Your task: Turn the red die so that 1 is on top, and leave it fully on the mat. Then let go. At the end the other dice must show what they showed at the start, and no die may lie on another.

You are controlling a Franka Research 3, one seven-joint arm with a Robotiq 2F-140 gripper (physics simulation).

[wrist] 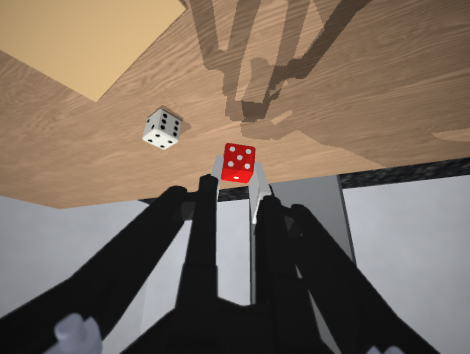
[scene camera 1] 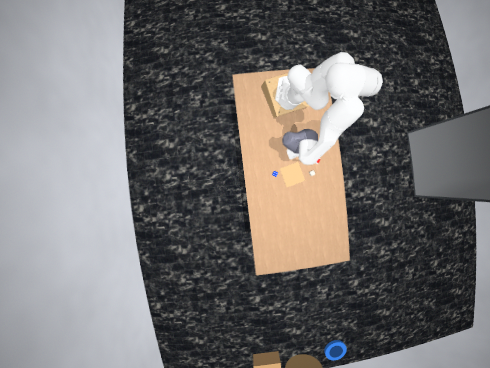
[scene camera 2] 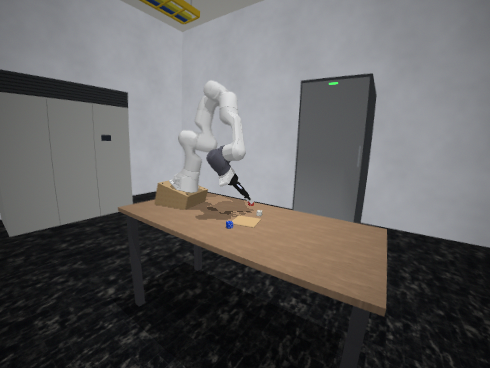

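Observation:
The red die (scene camera 1: 318,161) (scene camera 2: 251,203) (wrist: 239,157) is held above the table, off the mat. In the wrist view its 5 faces the camera, and its bright 1 face points obliquely upward, so the die is tilted. My gripper (scene camera 2: 249,200) (wrist: 236,171) slants down and is shut on the red die, one pad on each side. In scene camera 1 the arm hides the fingers. The tan mat (scene camera 1: 292,175) (scene camera 2: 247,221) (wrist: 95,45) lies flat. The white die (scene camera 1: 312,173) (scene camera 2: 259,213) (wrist: 162,130) stands beside it with 4 on top. The blue die (scene camera 1: 275,174) (scene camera 2: 229,224) is on the opposite side; its numbers are too small to read.
The wooden table (scene camera 1: 302,225) (scene camera 2: 320,250) (wrist: 285,107) carries the arm's wooden base block (scene camera 1: 270,100) (scene camera 2: 172,196). The table's long edge runs near the red die. A grey cabinet (scene camera 1: 455,155) (scene camera 2: 330,150) stands beyond that edge.

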